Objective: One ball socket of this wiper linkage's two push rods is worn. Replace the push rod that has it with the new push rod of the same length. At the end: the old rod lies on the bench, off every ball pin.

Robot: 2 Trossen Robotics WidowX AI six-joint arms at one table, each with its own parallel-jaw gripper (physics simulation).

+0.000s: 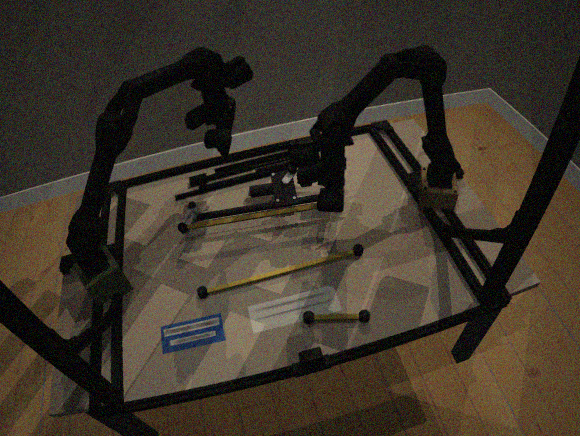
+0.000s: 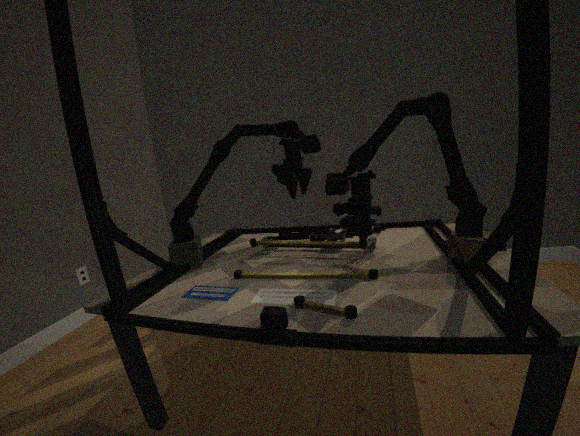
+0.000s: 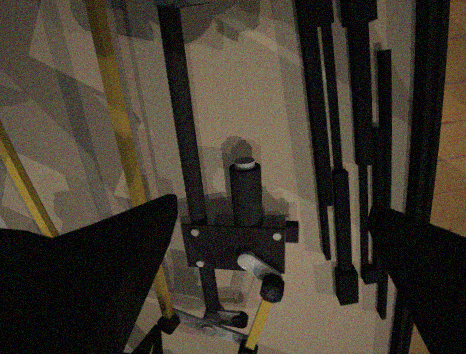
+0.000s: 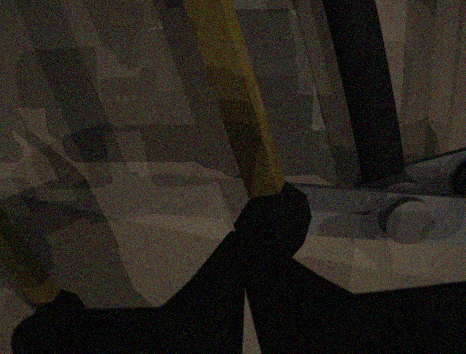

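Note:
The linkage's long yellow push rod point(image 1: 250, 217) point(image 2: 307, 244) point(image 3: 120, 120) point(image 4: 225, 60) lies along the linkage; its black end socket point(image 4: 272, 220) is at the right fingertips. A short yellow rod point(image 3: 260, 322) runs from the crank point(image 3: 255, 267). A loose long rod point(image 1: 280, 274) point(image 2: 305, 275) point(image 3: 25, 180) and a loose short rod point(image 1: 337, 317) point(image 2: 325, 306) lie on the bench. My left gripper point(image 2: 298, 194) point(image 3: 273, 209) is open and empty, high above the linkage. My right gripper point(image 2: 365, 245) point(image 4: 240, 242) is shut, empty, its tips touching or just beside the socket. Socket wear cannot be made out.
Black bars point(image 3: 350, 100) lie behind the motor bracket point(image 3: 235, 250), near the back frame edge point(image 3: 430, 100). A blue label point(image 1: 170, 348) and a pale card point(image 1: 260, 326) lie nearer the front. A black block point(image 1: 311, 357) point(image 2: 274, 317) sits on the front rail.

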